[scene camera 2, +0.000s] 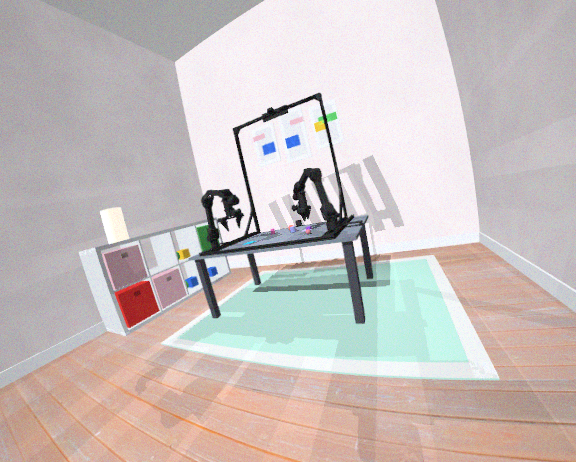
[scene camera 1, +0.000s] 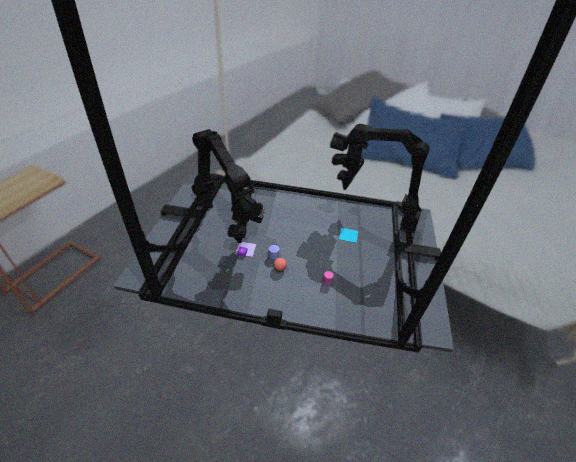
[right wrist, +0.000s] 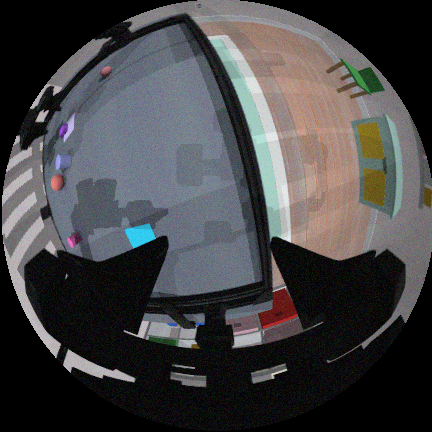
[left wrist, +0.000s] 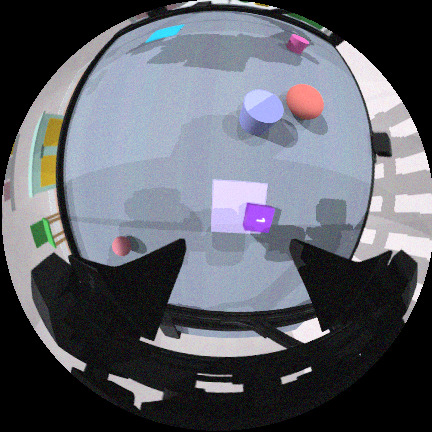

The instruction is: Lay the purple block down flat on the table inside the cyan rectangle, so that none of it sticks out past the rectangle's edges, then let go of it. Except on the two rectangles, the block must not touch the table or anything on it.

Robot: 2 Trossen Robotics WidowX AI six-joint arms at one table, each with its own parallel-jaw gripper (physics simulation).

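Places are measured from the left arm's base along level axes (x ahead, y left, z up), in millimetres.
Pixels of known places: left gripper, fingertip midpoint: (scene camera 2: 306,220) (left wrist: 239,244); right gripper, fingertip midpoint: (scene camera 2: 234,230) (scene camera 1: 348,184) (right wrist: 220,241); left arm's base at its link origin: (scene camera 2: 333,228) (scene camera 1: 204,201); right arm's base at its link origin: (scene camera 2: 215,247) (scene camera 1: 408,227) (right wrist: 214,309).
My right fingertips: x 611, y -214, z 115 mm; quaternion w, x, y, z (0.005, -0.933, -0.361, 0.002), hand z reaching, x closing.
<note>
For each thing: its top centre in the pictures, then the offset to it from my right fingertips. "spot": a spot on its surface instead.
- purple block at its top centre: (left wrist: 259,219) (scene camera 1: 242,250) (right wrist: 60,129) dx -524, dy -138, dz -115 mm
- lavender rectangle at a spot on its surface: (left wrist: 227,195) (scene camera 1: 250,246) spot: dx -484, dy -115, dz -133 mm
- cyan rectangle at a spot on its surface: (right wrist: 140,235) (scene camera 1: 345,234) (scene camera 2: 250,242) spot: dx -75, dy -165, dz -133 mm
- blue-violet cylinder at its top centre: (left wrist: 263,104) (right wrist: 57,161) (scene camera 1: 274,248) dx -409, dy -190, dz -93 mm
- orange-red ball at its top centre: (left wrist: 315,92) (scene camera 1: 280,260) (right wrist: 50,183) dx -409, dy -261, dz -84 mm
- magenta cylinder at its top centre: (scene camera 1: 328,274) (right wrist: 69,242) dx -260, dy -377, dz -93 mm
- small pink ball at its top centre: (left wrist: 115,250) dx -476, dy +75, dz -100 mm
The purple block (scene camera 1: 242,251) (left wrist: 258,218) (right wrist: 63,130) rests at a corner of the lavender rectangle (scene camera 1: 251,246) (left wrist: 227,195); in the left wrist view its squarish top shows a white mark and its right side reaches slightly past the rectangle's edge. The cyan rectangle (scene camera 1: 349,235) (scene camera 2: 250,243) (left wrist: 165,33) (right wrist: 140,235) is bare, far from the block. My left gripper (left wrist: 239,244) (scene camera 2: 301,216) is open and empty above the table near the block, which appears ahead of the fingertips, toward the right one. My right gripper (right wrist: 220,241) (scene camera 2: 233,226) is open and empty, high above the table.
A blue-violet cylinder (scene camera 1: 273,251) (left wrist: 261,112) stands beside an orange-red ball (scene camera 1: 280,264) (left wrist: 305,101), near the lavender rectangle. A magenta cylinder (scene camera 1: 328,278) (left wrist: 298,44) (right wrist: 74,240) stands farther off. A small pink ball (left wrist: 121,245) (right wrist: 106,71) lies at the left wrist view's lower left.
</note>
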